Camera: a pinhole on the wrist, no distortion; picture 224 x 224 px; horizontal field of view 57.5 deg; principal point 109.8 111.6 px. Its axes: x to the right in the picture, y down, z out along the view. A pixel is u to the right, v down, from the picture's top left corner.
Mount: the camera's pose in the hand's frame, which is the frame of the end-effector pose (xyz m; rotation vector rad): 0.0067 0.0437 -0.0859 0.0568 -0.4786 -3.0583
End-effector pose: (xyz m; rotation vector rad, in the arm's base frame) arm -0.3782 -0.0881 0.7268 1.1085 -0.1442 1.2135
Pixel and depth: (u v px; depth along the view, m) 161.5 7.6 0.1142
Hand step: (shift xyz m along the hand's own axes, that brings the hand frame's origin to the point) -0.0294 0.1323 0.0041
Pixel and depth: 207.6 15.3 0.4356
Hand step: -0.2285 0.3612 0.2596
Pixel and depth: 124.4 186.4 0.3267
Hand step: -0.0261 0.0281 0.2609
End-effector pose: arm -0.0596 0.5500 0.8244 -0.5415 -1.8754 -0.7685
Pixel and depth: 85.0 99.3 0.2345
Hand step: 0.0244 0.1300 0.1337
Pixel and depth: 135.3 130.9 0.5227
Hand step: -0.0792 0.1525 0.4247
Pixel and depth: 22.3 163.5 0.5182
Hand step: 0.2112 0.0874 0.4540
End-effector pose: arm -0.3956 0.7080 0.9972 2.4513 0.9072 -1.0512
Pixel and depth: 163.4 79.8 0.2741
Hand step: -0.0787 0.1641 0.1598
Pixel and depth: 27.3 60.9 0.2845
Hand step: 0.1064 0.2033 0.1665
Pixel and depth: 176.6 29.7 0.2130
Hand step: -0.0755 0.1863 0.0886
